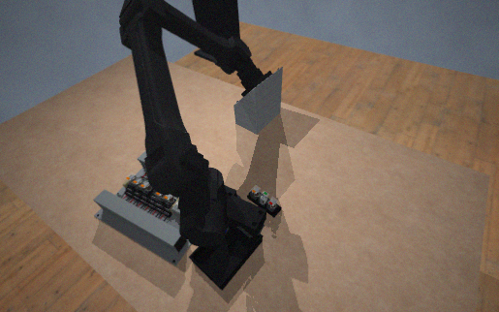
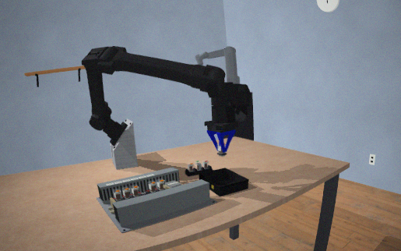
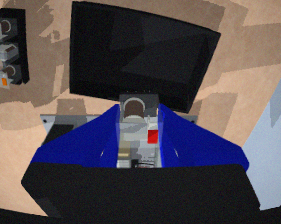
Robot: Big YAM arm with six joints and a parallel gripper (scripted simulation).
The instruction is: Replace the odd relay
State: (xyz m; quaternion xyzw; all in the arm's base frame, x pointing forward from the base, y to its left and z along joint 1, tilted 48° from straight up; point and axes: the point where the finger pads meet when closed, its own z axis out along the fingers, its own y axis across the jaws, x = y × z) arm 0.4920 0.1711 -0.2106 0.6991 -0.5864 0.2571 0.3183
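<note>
Now: the black tray 120 mm below my hand.
</note>
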